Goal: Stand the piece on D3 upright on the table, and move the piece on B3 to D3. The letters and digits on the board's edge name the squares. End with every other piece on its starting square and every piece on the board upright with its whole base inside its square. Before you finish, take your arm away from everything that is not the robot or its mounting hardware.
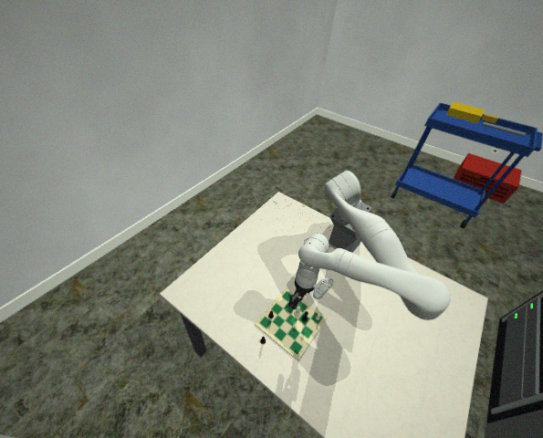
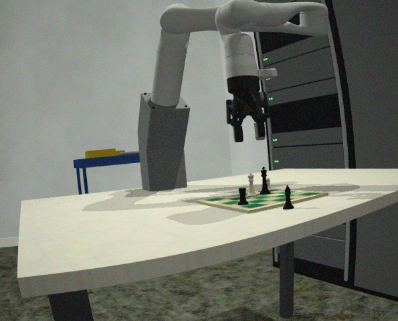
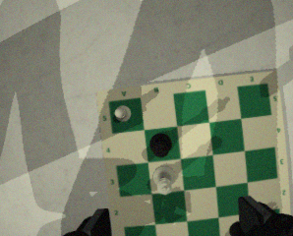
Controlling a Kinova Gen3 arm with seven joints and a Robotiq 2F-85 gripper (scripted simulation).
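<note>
The white piece is 110 mm below my hand. Round my hand: white pawn 60 mm behind, 70 mm to the left, 120 mm below; then chessboard 40 mm ahead, 10 mm to the left, 130 mm below; then tall black piece 10 mm behind, 40 mm to the left, 100 mm below.
</note>
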